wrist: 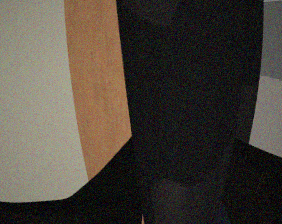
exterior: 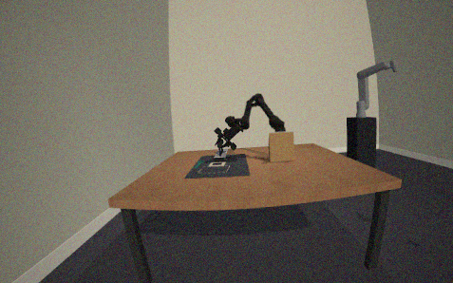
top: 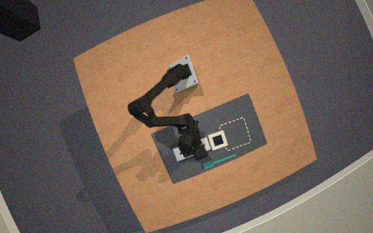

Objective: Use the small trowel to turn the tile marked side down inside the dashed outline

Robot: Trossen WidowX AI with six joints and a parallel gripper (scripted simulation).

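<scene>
Now: the cream tile 1 cm behind my gripper tip, 14 cm to the left of it and 9 cm below it. From my gripper tip the other things lie so: teal trowel (11 cm ahead, 8 cm to the left, 9 cm below).
</scene>
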